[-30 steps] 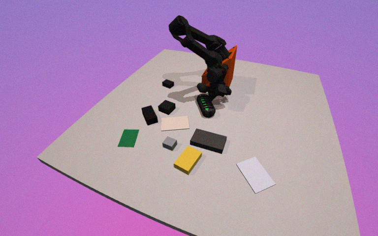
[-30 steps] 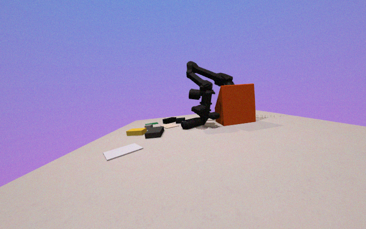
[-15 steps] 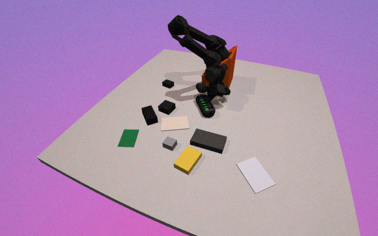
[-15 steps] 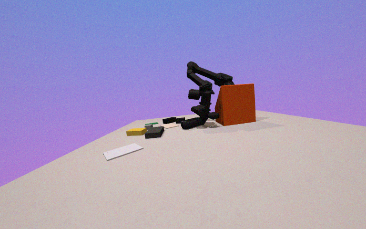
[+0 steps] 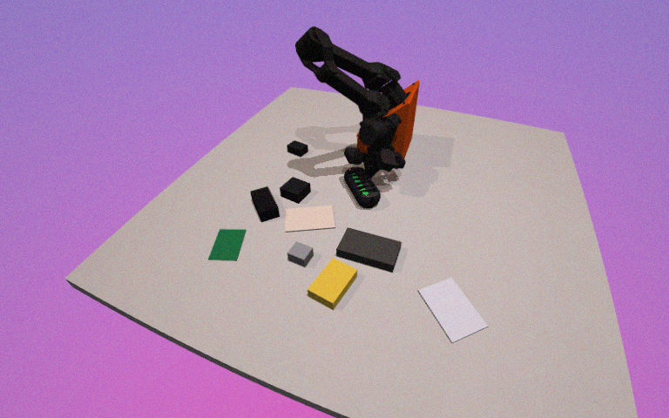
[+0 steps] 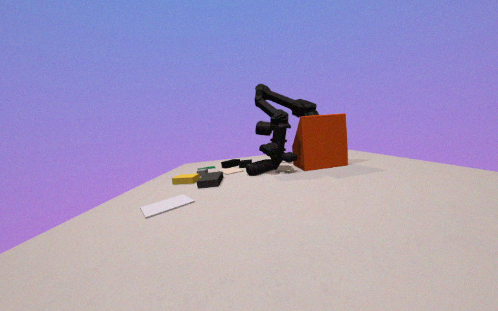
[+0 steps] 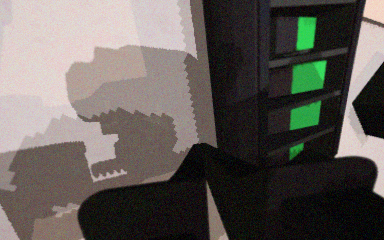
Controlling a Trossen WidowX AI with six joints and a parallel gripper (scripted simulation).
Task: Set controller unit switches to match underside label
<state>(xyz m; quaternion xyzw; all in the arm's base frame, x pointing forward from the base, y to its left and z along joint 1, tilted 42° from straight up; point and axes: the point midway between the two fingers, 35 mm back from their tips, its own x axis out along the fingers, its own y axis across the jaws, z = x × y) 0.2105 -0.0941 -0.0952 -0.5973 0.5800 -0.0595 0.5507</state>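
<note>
The beige card is 230 mm ahead of my gripper tip and 70 mm to the right of it. Also, from my gripper tip: grey cube: 360 mm ahead, 10 mm to the right, 10 mm above; then yellow block: 400 mm ahead, 110 mm to the left, 10 mm above; then dark grey box: 270 mm ahead, 130 mm to the left, 10 mm above.
</note>
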